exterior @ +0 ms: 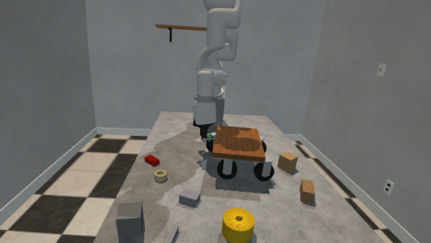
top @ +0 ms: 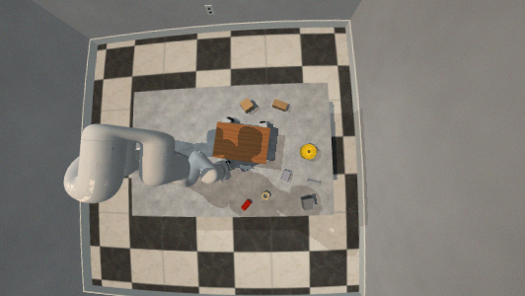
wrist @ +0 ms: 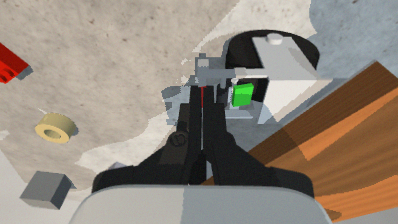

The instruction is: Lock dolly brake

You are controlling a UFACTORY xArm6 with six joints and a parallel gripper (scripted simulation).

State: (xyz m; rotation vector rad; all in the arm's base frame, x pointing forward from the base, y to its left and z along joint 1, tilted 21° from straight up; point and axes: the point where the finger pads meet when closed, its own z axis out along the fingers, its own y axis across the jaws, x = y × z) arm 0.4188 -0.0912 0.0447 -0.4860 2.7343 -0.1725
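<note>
Now: the brake pedal 30 mm below my hand and 10 mm to the left of it. From my hand the other things lie so: yellow cylinder: 480 mm ahead, 90 mm below, 60 mm to the left; beige ring: 200 mm ahead, 180 mm to the right, 100 mm below; red brick: 230 mm to the right, 100 mm below, 80 mm ahead.
</note>
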